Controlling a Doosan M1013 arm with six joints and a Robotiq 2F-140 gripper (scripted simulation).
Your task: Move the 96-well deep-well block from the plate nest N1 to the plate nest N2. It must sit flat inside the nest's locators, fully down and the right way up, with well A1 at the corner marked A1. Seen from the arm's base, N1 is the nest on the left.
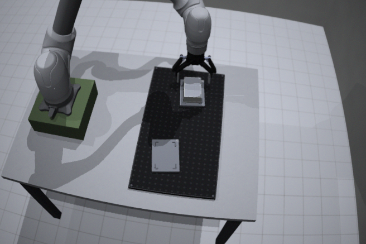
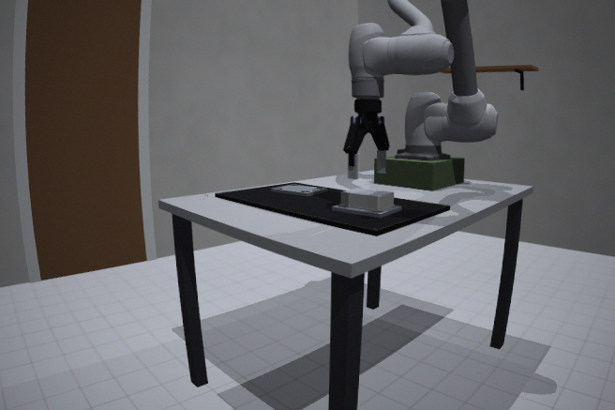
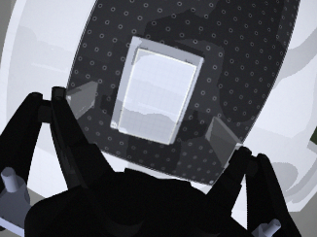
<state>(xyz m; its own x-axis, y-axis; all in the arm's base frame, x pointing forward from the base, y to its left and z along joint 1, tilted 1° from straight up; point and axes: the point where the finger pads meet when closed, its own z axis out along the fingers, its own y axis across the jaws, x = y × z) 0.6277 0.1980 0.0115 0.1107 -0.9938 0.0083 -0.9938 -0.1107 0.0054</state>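
The 96-well deep-well block lies 8 cm below my hand. Also, from my hand: plate nest N2 (37 cm to the right, 10 cm below, 8 cm behind); plate nest N1 (10 cm below).
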